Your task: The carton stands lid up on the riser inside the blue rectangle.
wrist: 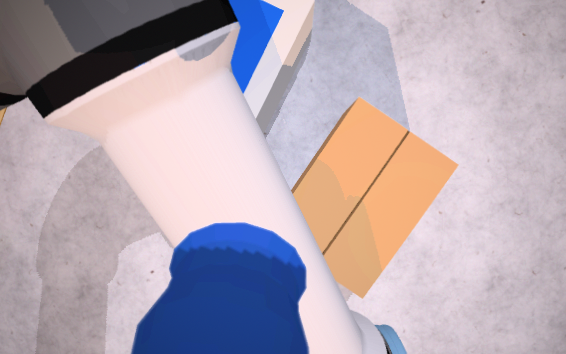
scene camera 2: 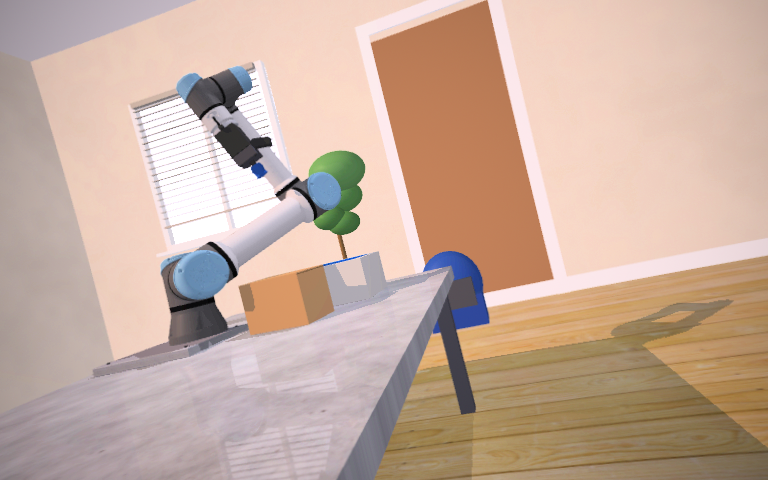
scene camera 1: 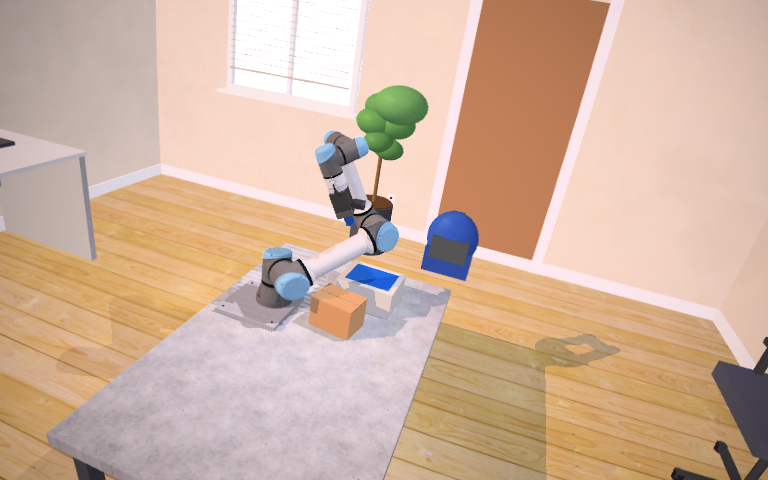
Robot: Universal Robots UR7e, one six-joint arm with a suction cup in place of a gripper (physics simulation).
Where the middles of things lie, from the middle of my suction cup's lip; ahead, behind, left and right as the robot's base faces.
My suction cup is 20 mm short of the brown carton (scene camera 2: 301, 297), 80 mm to the left of it and 360 mm above it. Round my suction cup: white riser (scene camera 2: 358, 278) 100 mm ahead, 150 mm to the left, 360 mm below.
